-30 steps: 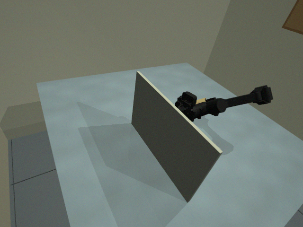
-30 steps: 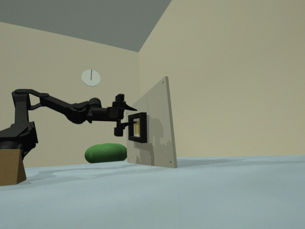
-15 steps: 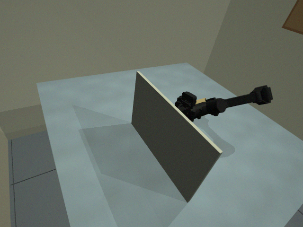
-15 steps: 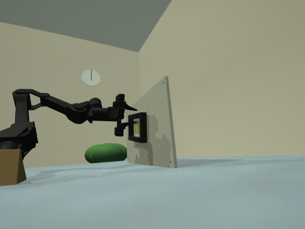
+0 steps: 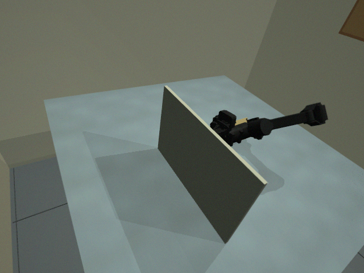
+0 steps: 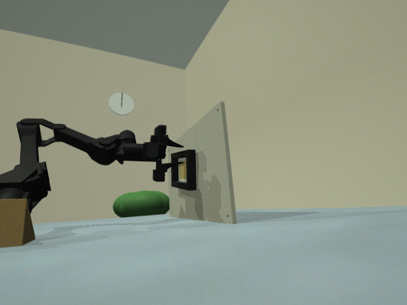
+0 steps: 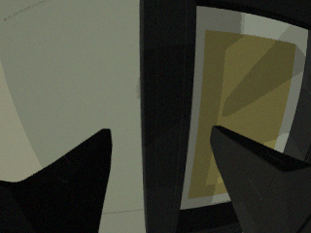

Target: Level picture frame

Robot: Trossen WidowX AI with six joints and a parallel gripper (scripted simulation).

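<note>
The picture frame is 10 mm ahead of my gripper tip, 10 mm to the left of it and 50 mm below it. Also, from my gripper tip: wall panel 20 mm ahead, 70 mm below.
</note>
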